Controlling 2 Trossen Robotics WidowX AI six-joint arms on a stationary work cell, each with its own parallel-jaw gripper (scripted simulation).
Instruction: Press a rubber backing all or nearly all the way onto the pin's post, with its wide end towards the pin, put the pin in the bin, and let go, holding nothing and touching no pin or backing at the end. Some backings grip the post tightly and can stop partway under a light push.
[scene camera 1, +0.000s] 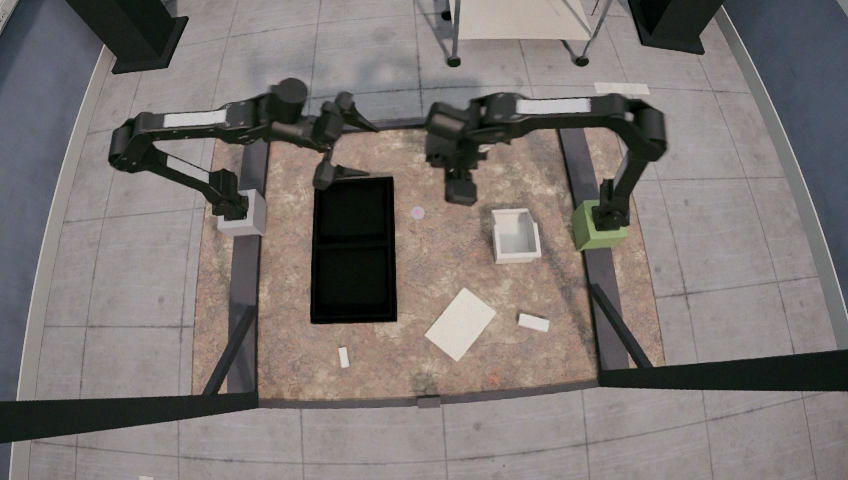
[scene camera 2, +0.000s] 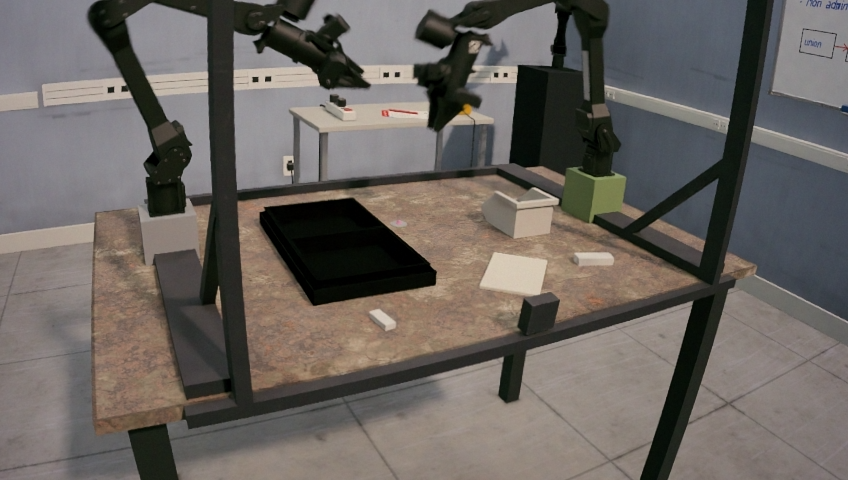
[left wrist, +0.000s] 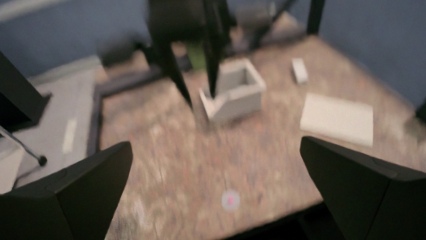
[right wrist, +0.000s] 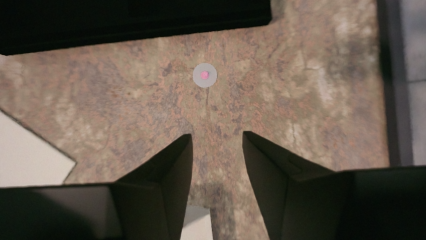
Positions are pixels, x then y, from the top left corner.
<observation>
my left gripper: scene camera 1; scene camera 2; left wrist 218, 146; not seen in the right wrist view (out of frame)
my right gripper: scene camera 1; scene camera 2 430, 132; left wrist; right wrist 217, 140
same spot on my right gripper: (scene camera 1: 446, 174) = (left wrist: 218, 58)
same spot on my left gripper: (scene camera 1: 351, 117) = (scene camera 2: 340, 51)
</observation>
